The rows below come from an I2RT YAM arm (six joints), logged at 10 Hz.
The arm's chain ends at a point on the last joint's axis. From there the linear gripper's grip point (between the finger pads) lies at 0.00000 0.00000 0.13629 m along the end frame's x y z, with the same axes.
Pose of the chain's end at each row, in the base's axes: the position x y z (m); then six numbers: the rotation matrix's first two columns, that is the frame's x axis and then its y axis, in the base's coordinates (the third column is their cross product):
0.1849 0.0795 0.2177 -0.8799 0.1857 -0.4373 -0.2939 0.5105 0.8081
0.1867 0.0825 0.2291 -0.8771 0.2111 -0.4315 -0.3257 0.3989 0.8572
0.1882 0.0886 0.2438 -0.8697 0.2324 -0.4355 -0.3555 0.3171 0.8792
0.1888 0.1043 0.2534 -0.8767 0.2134 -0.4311 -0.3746 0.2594 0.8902
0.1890 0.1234 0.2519 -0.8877 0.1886 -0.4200 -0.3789 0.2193 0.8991
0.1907 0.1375 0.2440 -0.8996 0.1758 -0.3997 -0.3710 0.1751 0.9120
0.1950 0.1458 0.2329 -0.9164 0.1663 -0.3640 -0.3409 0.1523 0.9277
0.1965 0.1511 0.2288 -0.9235 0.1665 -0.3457 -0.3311 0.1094 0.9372
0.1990 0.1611 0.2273 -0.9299 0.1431 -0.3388 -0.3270 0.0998 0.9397
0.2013 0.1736 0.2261 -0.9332 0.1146 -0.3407 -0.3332 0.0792 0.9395
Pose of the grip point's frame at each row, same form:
0.2358 0.1939 0.1639 -0.8799 0.1857 -0.4373 -0.2939 0.5105 0.8081
0.2348 0.2041 0.1908 -0.8771 0.2111 -0.4315 -0.3257 0.3989 0.8572
0.2349 0.2139 0.2175 -0.8697 0.2324 -0.4355 -0.3555 0.3171 0.8792
0.2299 0.2327 0.2333 -0.8767 0.2134 -0.4311 -0.3746 0.2594 0.8902
0.2247 0.2539 0.2351 -0.8877 0.1886 -0.4200 -0.3789 0.2193 0.8991
0.2221 0.2695 0.2314 -0.8996 0.1758 -0.3997 -0.3710 0.1751 0.9120
0.2236 0.2786 0.2216 -0.9164 0.1663 -0.3640 -0.3409 0.1523 0.9277
0.2229 0.2847 0.2225 -0.9235 0.1665 -0.3457 -0.3311 0.1094 0.9372
0.2219 0.2953 0.2210 -0.9299 0.1431 -0.3388 -0.3270 0.0998 0.9397
0.2197 0.3086 0.2212 -0.9332 0.1146 -0.3407 -0.3332 0.0792 0.9395

